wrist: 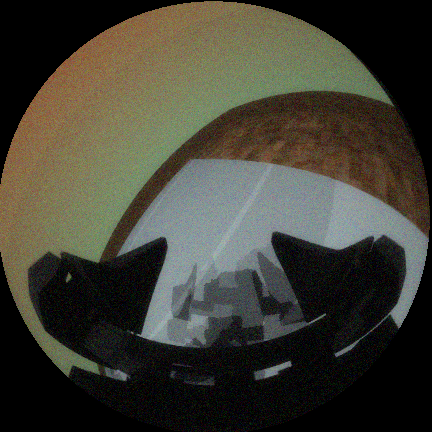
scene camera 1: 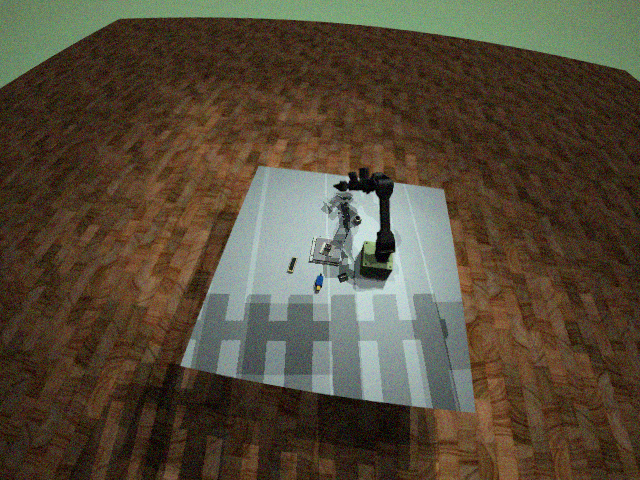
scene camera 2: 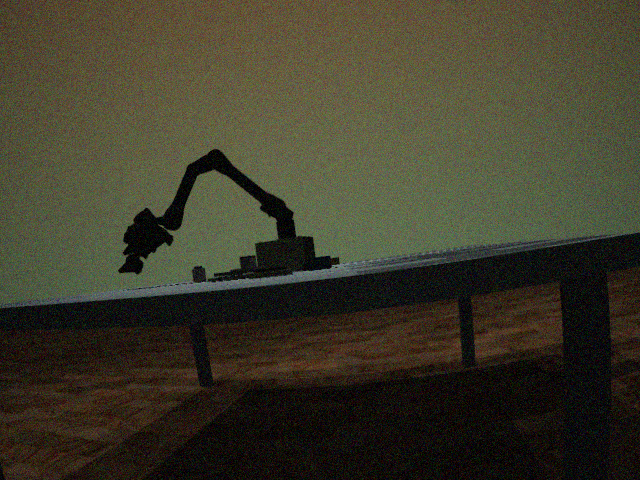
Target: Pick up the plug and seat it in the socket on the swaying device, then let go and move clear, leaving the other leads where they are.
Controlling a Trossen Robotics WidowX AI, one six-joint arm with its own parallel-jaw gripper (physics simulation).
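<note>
The device, a flat grey plate (scene camera 1: 334, 255) with light edges, lies left of the arm's base in scene camera 1. A small socket-like block (scene camera 1: 326, 249) stands on it. A small dark round piece (scene camera 1: 357, 219) (scene camera 2: 198, 273) stands behind and to the right of the device; it may be the plug, but it is too small to tell. My gripper (scene camera 1: 339, 186) (scene camera 2: 131, 266) (wrist: 219, 240) is open and empty. It hangs above the back part of the table, beyond the dark piece and apart from it. No plug or device is recognisable between the fingers in the wrist view.
A blue and yellow piece (scene camera 1: 318, 282), a black and cream piece (scene camera 1: 292, 265) and a small dark block (scene camera 1: 343, 277) lie around the device's front and left. The green base (scene camera 1: 369, 265) (scene camera 2: 271, 254) stands to its right. Arm shadows fall on the pale table (scene camera 1: 279, 206) (wrist: 220, 190).
</note>
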